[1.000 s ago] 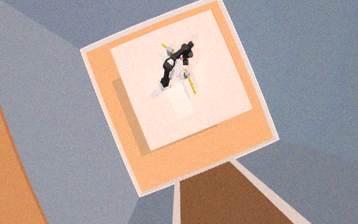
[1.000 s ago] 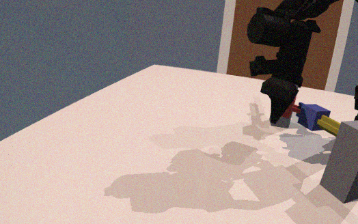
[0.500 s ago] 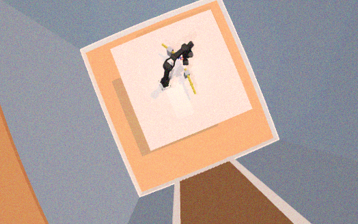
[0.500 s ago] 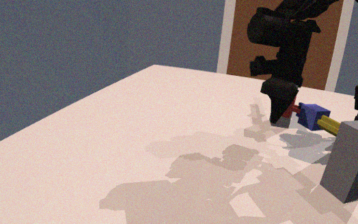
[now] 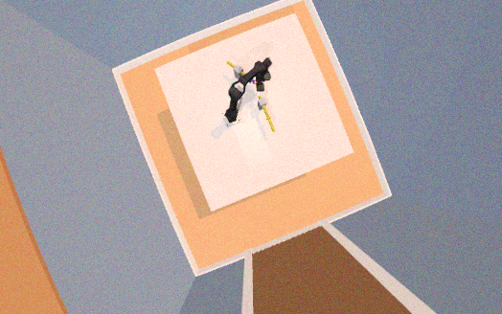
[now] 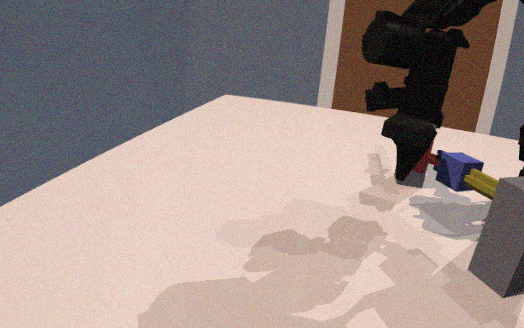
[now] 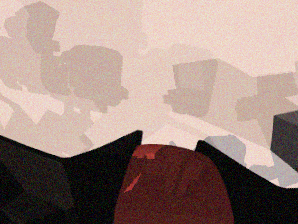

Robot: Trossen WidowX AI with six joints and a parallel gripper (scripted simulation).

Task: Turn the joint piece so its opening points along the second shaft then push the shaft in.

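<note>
Now: the red square joint piece 2 cm behind my gripper tip, 1 cm to the left of it and 4 cm above it.
</note>
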